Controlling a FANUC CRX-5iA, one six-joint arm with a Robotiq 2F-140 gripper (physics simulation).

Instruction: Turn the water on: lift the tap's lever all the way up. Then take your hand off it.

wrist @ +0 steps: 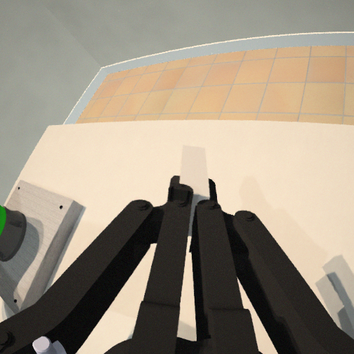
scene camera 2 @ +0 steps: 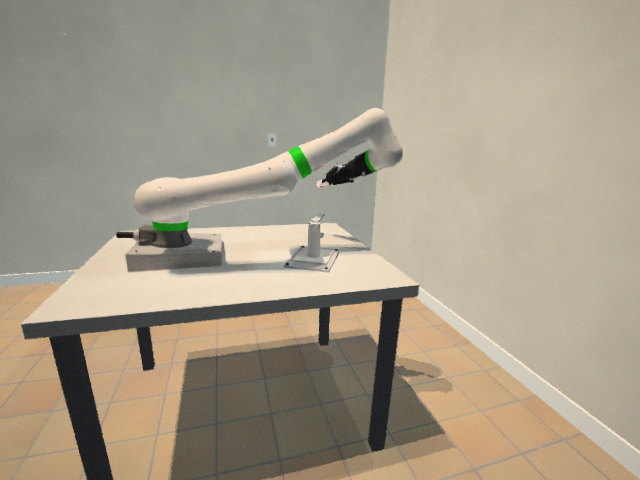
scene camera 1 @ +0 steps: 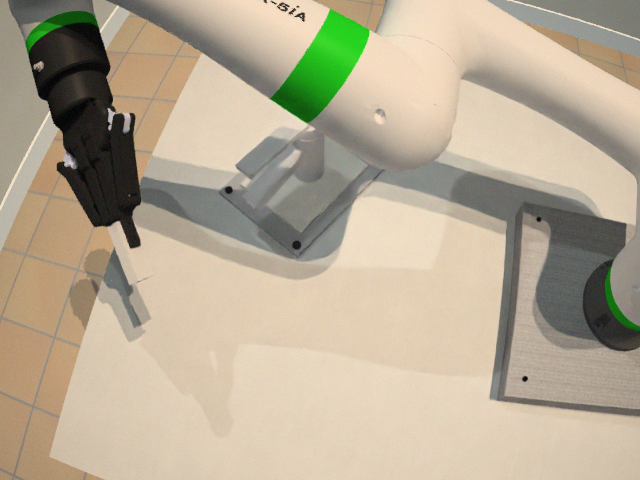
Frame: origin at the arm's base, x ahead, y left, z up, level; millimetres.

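Seen in the pictures: gripper, fingertip midpoint: (scene camera 2: 317, 185) (scene camera 1: 142, 280); arm's base at its link origin: (scene camera 2: 171, 242) (scene camera 1: 621, 305).
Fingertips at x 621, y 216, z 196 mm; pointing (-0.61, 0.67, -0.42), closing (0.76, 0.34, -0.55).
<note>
Offsets run from my fingertips to a thing's top centre. "*": to the spot under its first point. Level surfaces: height alone.
The tap @[* 89 mm back, 300 mm right, 184 mm down] (scene camera 1: 311, 164) (scene camera 2: 313, 241) stands upright on its square base plate (scene camera 1: 268, 222) (scene camera 2: 328, 264). In scene camera 2, its lever @[52 mm back, 265 mm right, 93 mm down] (scene camera 2: 318, 218) sits on top of the column and slopes upward toward the right; its exact angle is hard to judge. In scene camera 1, the robot's arm overlaps the tap's top and the lever is hard to make out. My gripper (scene camera 1: 127, 254) (scene camera 2: 322, 183) (wrist: 191, 163) is shut with nothing between its fingers. It is above and apart from the lever, over the table's far side. The tap's lever does not show clearly in the wrist view.
The robot's base block (scene camera 1: 542, 356) (scene camera 2: 175, 260) (wrist: 45, 220) stands at the other end of the table @[249 mm down] (scene camera 1: 310, 413) (scene camera 2: 217, 299) (wrist: 120, 155). The arm (scene camera 1: 232, 46) (scene camera 2: 237, 180) stretches over the tap. A beige wall (scene camera 2: 506, 155) rises beyond the tap's end of the table.
</note>
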